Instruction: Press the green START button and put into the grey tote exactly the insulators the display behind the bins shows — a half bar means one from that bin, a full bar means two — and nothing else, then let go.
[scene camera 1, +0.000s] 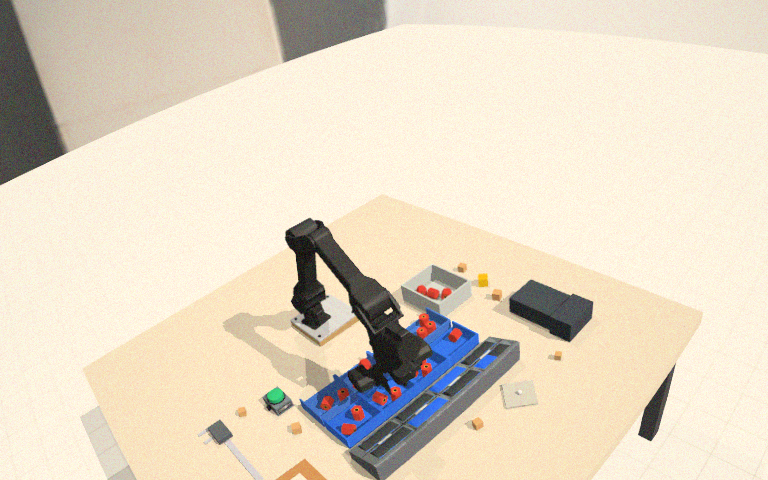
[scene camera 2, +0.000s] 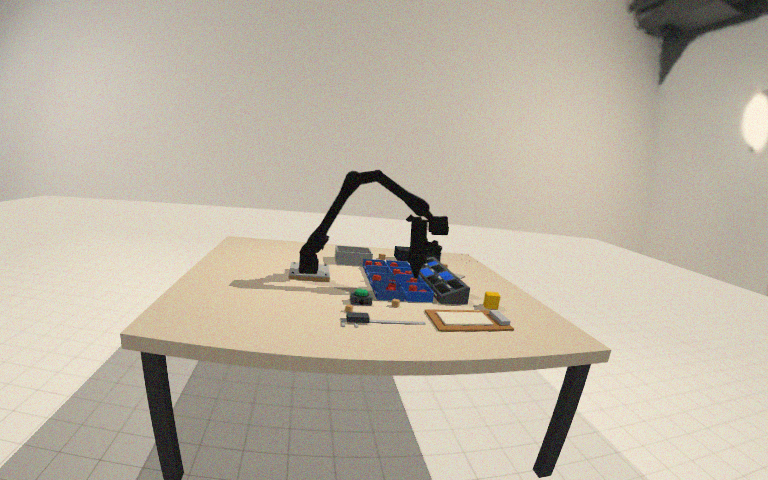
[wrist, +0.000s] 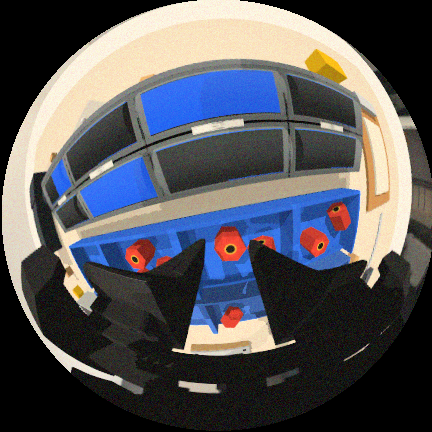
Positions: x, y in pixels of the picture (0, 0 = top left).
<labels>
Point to a dark box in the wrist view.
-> At 42, 215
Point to my gripper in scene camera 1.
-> At 397, 389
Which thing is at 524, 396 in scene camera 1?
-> A grey plate.
</labels>
